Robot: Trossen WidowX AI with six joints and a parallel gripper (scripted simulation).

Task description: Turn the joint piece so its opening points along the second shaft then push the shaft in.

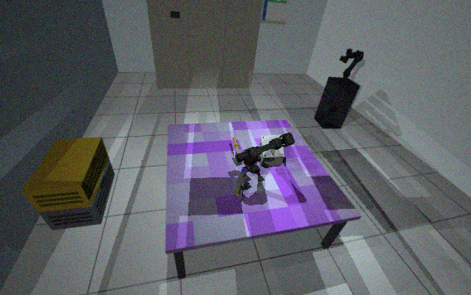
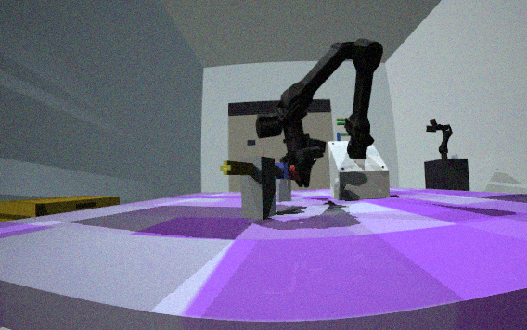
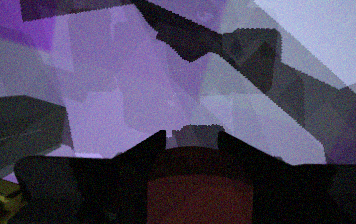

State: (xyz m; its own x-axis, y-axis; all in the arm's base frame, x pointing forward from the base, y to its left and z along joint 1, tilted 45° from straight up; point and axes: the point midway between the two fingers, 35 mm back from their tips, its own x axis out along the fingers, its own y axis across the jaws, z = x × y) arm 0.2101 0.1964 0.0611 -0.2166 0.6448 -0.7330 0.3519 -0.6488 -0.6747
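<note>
My gripper tip is 40 mm below the red joint piece, 20 mm short of it and 10 mm to the right of it.
</note>
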